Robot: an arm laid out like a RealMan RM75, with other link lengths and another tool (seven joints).
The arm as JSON. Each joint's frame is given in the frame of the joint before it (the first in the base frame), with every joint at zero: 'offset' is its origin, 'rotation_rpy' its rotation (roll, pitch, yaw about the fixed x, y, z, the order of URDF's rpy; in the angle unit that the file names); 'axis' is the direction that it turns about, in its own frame. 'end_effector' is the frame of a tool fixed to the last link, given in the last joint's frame.
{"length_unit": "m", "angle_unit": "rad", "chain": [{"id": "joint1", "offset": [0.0, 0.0, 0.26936], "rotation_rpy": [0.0, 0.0, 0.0], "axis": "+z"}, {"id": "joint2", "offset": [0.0, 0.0, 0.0], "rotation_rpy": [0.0, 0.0, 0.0], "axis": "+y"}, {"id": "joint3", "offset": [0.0, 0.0, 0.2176], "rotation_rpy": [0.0, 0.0, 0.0], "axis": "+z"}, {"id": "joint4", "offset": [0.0, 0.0, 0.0], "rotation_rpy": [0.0, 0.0, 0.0], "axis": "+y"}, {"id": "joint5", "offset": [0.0, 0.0, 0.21], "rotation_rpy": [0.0, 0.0, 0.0], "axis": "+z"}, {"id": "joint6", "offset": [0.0, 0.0, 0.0], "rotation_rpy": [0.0, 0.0, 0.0], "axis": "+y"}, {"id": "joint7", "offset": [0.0, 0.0, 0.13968], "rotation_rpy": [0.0, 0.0, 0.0], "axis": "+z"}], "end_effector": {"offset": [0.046, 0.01, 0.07], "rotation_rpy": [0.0, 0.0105, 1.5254]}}
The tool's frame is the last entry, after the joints.
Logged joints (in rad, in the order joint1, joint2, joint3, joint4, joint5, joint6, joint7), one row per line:
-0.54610 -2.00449 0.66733 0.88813 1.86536 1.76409 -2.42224
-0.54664 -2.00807 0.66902 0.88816 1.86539 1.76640 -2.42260
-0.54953 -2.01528 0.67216 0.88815 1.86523 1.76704 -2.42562
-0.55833 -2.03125 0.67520 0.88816 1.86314 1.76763 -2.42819
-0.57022 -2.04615 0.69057 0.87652 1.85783 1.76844 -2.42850
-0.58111 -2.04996 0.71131 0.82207 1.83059 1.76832 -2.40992
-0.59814 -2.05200 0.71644 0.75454 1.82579 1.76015 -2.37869
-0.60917 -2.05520 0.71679 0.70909 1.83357 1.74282 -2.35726
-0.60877 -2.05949 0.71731 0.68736 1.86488 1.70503 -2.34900
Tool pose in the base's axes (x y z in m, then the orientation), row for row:
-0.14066 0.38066 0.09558 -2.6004 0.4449 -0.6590
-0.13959 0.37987 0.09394 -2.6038 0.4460 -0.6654
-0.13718 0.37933 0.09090 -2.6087 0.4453 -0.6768
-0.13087 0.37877 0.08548 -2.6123 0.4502 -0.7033
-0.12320 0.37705 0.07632 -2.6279 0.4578 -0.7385
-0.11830 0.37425 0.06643 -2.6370 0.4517 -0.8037
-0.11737 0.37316 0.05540 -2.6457 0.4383 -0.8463
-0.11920 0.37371 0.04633 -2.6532 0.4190 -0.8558
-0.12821 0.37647 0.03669 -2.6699 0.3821 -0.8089
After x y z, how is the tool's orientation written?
As a rotation vector, in radians.
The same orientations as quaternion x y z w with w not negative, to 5 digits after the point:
-0.93505 0.15998 -0.23696 0.20961
-0.93506 0.16016 -0.23895 0.20717
-0.93501 0.15960 -0.24258 0.20356
-0.93362 0.16090 -0.25135 0.19821
-0.93292 0.16252 -0.26217 0.18580
-0.92971 0.15925 -0.28336 0.17316
-0.92808 0.15375 -0.29687 0.16399
-0.92894 0.14670 -0.29963 0.16054
-0.93563 0.13390 -0.28347 0.16218

